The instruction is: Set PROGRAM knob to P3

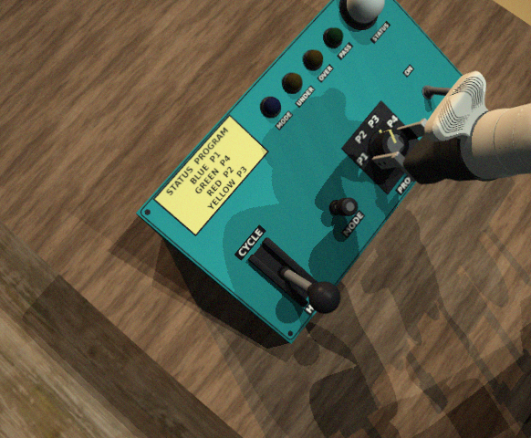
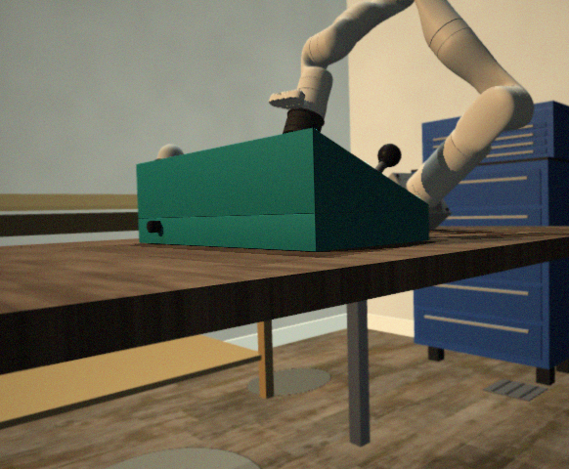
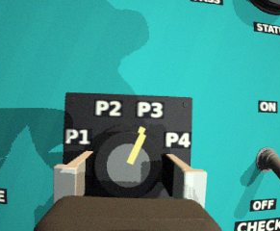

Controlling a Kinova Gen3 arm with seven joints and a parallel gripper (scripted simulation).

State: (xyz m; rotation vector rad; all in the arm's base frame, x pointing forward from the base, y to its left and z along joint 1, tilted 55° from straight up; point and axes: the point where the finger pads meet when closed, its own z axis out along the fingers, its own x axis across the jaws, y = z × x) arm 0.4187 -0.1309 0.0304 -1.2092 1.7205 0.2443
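Right now the teal console is 60 mm to the left of my hand, 40 mm ahead of it and 20 mm below it. From my hand the other things lie so: cycle lever 240 mm to the left, 20 mm behind, 10 mm above; then mode button 120 mm to the left, 10 mm ahead; then check toggle 120 mm to the right, 10 mm below.
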